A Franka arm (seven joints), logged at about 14 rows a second.
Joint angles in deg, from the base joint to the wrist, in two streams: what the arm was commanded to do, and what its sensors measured. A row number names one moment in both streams.
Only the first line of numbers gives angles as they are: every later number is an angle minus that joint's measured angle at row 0.
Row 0, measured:
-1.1, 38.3, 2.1, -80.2, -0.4, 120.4, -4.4
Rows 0 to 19, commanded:
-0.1, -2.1, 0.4, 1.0, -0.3, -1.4, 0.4
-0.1, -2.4, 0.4, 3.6, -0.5, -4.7, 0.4
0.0, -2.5, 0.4, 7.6, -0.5, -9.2, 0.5
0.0, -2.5, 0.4, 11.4, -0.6, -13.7, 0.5
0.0, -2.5, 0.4, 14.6, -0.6, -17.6, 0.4
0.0, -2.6, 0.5, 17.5, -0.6, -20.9, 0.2
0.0, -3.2, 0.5, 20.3, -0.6, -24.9, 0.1
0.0, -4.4, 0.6, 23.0, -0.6, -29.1, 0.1
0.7, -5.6, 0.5, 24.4, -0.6, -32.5, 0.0
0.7, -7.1, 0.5, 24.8, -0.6, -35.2, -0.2
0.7, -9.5, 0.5, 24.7, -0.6, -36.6, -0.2
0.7, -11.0, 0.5, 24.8, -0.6, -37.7, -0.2
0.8, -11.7, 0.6, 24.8, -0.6, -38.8, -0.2
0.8, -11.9, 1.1, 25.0, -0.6, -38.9, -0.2
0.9, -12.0, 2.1, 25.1, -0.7, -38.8, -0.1
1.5, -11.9, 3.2, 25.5, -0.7, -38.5, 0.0
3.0, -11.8, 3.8, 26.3, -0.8, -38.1, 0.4
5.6, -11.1, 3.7, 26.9, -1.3, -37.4, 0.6
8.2, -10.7, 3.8, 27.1, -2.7, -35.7, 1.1
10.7, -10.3, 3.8, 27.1, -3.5, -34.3, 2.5
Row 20, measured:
6.0, -11.7, 3.6, 24.8, -0.8, -36.1, 0.2
